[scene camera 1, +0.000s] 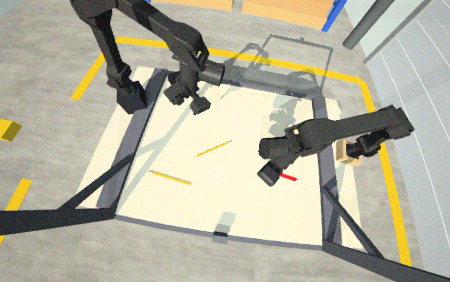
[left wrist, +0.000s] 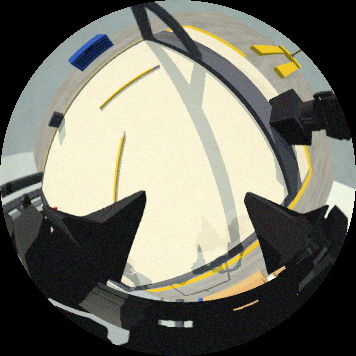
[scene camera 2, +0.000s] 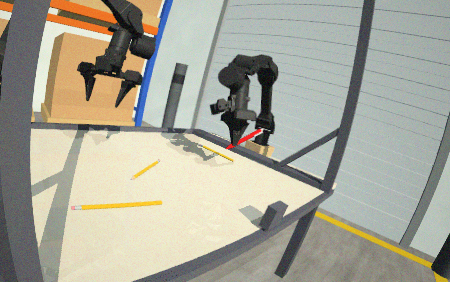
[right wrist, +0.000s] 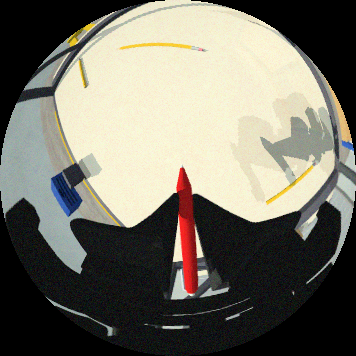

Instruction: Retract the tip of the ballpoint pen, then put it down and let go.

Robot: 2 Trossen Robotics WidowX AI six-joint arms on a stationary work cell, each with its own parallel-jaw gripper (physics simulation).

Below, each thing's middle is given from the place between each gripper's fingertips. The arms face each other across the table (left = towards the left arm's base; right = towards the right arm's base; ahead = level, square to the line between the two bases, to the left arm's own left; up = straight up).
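Scene:
My right hand: 20 mm below the red ballpoint pen (right wrist: 188, 272), 30 mm to the left of it, 10 mm past it.
Red ballpoint pen, from my left hand: 30 mm below, 400 mm to the right, 170 mm behind.

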